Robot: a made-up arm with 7 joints. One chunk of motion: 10 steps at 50 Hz.
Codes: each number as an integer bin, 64 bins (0 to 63) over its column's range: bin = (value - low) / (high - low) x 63, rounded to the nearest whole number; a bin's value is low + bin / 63 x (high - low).
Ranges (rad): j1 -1.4..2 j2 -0.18..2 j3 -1.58..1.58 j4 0..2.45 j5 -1.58..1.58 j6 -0.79..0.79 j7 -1.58..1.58
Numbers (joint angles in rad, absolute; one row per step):
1: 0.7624 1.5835 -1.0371 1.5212 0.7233 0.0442 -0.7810
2: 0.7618 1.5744 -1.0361 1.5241 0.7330 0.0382 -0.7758
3: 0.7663 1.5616 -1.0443 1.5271 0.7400 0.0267 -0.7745
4: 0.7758 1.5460 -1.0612 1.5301 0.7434 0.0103 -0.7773
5: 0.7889 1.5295 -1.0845 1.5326 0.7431 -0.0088 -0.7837
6: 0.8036 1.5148 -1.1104 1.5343 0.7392 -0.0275 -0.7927
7: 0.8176 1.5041 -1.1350 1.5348 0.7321 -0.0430 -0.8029
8: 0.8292 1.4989 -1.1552 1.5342 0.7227 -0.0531 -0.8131
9: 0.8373 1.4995 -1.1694 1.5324 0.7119 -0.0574 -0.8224
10: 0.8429 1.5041 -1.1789 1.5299 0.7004 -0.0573 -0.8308
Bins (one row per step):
1: 40 51 11 39 46 33 16
2: 40 51 11 39 46 33 16
3: 40 50 11 39 46 33 16
4: 40 50 10 39 46 32 16
5: 41 49 10 39 46 31 16
6: 41 49 9 39 46 30 16
7: 41 49 9 39 46 30 15
8: 41 49 8 39 46 29 15
9: 41 49 8 39 46 29 15
10: 42 49 8 39 45 29 15

